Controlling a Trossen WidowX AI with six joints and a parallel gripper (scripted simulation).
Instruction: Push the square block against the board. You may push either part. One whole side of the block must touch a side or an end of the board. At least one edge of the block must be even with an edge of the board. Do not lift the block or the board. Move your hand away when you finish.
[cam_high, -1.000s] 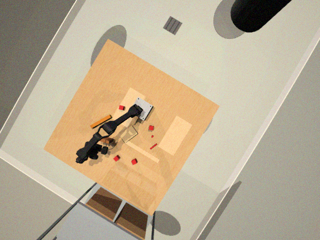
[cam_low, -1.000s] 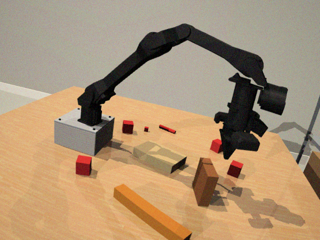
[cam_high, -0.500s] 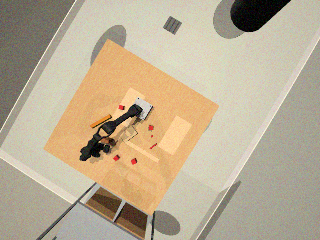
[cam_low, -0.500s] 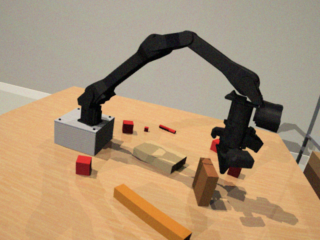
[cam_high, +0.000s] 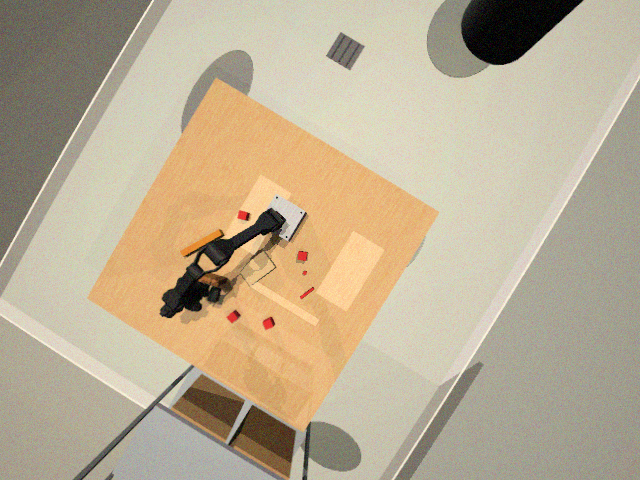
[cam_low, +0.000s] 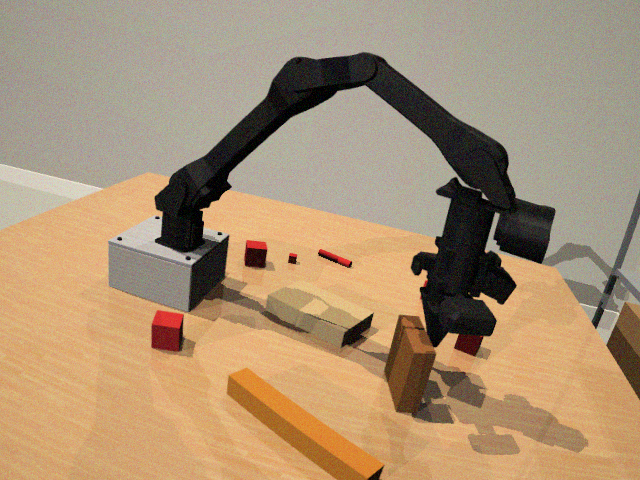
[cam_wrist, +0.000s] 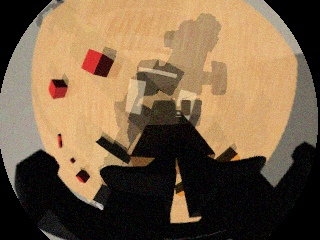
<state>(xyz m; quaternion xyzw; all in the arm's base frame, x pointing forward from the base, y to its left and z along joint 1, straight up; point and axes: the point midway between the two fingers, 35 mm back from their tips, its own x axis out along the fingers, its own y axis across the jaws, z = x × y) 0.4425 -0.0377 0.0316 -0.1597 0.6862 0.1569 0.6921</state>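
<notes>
My gripper tip is now 2 cm past the brown square block, 1 cm to the left of it and 3 cm above it. Round my gripper tip: long orange board 11 cm behind, 18 cm to the right, 7 cm below; tiny red cube 34 cm behind, 30 cm to the left, 7 cm below; pale flat block 20 cm behind, 11 cm to the left, 7 cm below.
</notes>
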